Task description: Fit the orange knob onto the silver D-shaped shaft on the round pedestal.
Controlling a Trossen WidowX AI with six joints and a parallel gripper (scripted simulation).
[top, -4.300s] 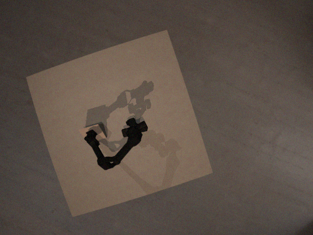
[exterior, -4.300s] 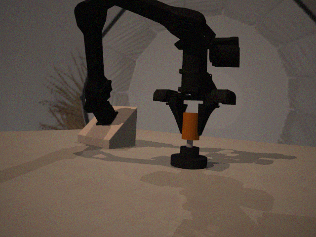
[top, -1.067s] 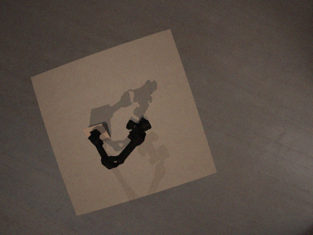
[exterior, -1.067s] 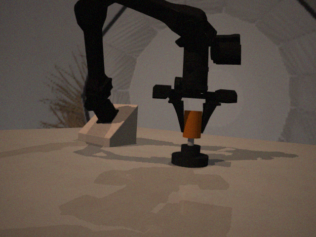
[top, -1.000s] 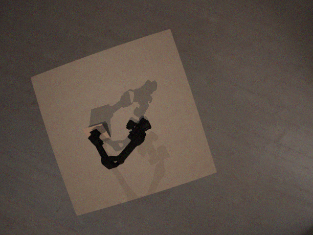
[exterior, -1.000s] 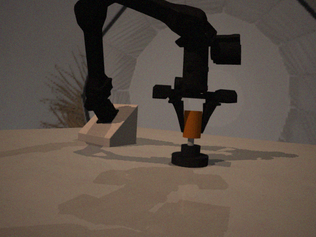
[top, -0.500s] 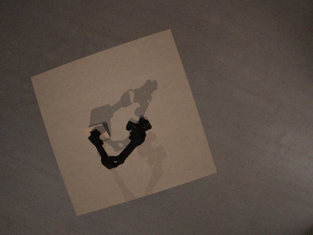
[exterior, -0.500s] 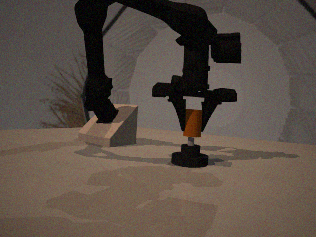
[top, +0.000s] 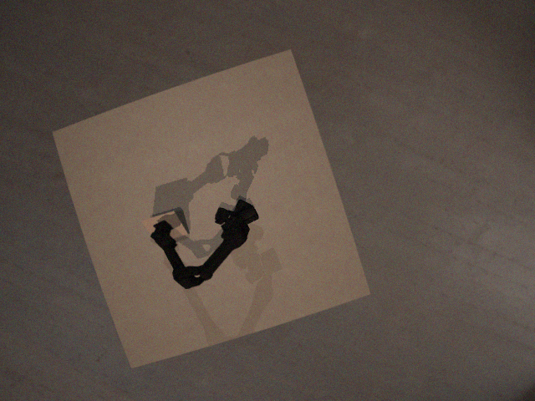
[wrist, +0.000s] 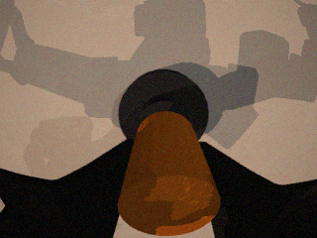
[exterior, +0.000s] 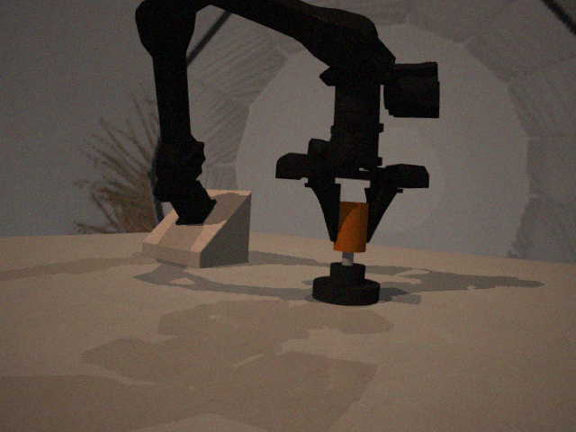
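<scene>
The orange knob lies 30 mm above my gripper tip. From my gripper tip the other things lie so: black round pedestal: 40 mm below.
</scene>
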